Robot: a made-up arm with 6 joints.
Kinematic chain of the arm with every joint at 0, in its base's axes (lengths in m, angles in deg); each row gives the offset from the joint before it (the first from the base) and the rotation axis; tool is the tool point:
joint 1: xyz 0 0 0.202 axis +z
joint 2: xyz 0 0.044 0 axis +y
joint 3: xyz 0 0 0.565 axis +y
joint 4: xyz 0 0 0.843 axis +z
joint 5: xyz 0 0 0 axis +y
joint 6: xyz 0 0 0.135 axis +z
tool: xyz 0 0 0
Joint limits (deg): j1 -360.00..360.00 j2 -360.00..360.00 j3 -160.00..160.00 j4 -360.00..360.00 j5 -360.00..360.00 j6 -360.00..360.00
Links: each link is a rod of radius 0.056 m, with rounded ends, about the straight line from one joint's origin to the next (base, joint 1, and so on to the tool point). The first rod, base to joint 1, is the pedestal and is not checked.
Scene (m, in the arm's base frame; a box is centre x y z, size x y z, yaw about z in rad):
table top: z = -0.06
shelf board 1: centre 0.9 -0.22 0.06 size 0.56 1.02 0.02 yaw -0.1
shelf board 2: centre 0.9 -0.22 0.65 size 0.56 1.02 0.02 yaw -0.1
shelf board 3: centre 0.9 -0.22 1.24 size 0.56 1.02 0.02 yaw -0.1
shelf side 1: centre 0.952 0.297 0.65 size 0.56 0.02 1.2 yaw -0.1
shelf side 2: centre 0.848 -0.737 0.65 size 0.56 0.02 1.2 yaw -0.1
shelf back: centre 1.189 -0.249 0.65 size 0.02 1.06 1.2 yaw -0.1
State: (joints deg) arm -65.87 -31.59 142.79 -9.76 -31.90 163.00
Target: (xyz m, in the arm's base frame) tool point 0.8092 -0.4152 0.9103
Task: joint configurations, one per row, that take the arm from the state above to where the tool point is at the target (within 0.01 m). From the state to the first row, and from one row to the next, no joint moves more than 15 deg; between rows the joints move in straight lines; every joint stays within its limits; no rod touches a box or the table.
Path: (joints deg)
1: -59.09 -38.13 131.66 -9.09 -33.17 163.00
2: -52.32 -44.67 120.52 -8.42 -34.44 163.00
3: -45.16 -31.23 110.25 -9.62 -33.18 163.00
4: -38.00 -17.79 99.97 -10.82 -31.92 163.00
5: -30.84 -4.35 89.70 -12.01 -30.66 163.00

